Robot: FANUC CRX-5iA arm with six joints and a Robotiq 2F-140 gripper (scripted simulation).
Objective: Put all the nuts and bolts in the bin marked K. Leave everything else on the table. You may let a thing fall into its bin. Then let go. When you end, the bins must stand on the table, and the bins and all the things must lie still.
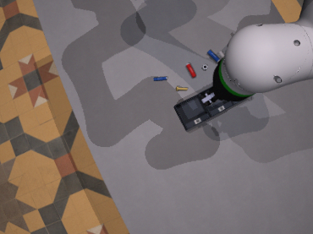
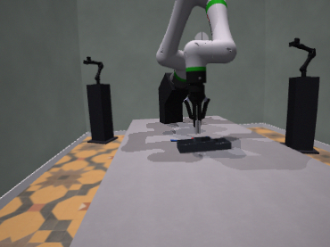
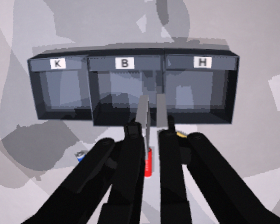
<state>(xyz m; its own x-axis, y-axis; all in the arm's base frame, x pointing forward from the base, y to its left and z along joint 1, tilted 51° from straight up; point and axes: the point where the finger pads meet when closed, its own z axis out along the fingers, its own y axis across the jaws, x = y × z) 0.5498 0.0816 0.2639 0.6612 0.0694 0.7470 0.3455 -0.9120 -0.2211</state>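
Right now the dark tray is 10 mm behind my hand, 30 mm to the left of it and 90 mm below it. Round my hand: yellow bolt: 60 mm behind, 80 mm to the right, 100 mm below; then red cylinder: 120 mm behind, 40 mm to the right, 100 mm below; then grey nut: 130 mm behind, 10 mm to the left, 100 mm below.
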